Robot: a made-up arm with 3 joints. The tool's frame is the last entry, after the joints.
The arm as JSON. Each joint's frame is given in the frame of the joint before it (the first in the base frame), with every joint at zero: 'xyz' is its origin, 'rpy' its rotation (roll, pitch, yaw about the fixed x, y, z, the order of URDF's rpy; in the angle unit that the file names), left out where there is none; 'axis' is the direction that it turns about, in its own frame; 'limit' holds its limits. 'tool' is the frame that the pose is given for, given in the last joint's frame.
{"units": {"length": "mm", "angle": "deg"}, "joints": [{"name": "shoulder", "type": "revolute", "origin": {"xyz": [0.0, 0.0, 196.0]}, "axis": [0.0, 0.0, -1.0], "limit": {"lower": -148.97, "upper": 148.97}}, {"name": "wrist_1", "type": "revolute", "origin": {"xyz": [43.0, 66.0, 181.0]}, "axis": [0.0, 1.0, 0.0], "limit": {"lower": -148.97, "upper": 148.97}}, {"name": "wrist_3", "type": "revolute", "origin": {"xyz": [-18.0, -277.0, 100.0]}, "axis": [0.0, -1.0, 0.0], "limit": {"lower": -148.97, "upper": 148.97}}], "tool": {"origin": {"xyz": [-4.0, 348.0, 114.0]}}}
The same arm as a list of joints. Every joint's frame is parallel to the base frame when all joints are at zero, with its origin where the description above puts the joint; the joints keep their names.
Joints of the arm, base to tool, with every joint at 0 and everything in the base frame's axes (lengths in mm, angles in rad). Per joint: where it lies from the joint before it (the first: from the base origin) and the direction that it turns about. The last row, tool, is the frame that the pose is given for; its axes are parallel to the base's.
shoulder: axis -z origin 0.0 0.0 196.0
wrist_1: axis +y origin 43.0 66.0 181.0
wrist_3: axis -y origin -18.0 -277.0 100.0
tool: origin -4.0 348.0 114.0
Joint limits (rad, base to tool): -2.6000..2.6000 -2.6000..2.6000 -2.6000..2.6000

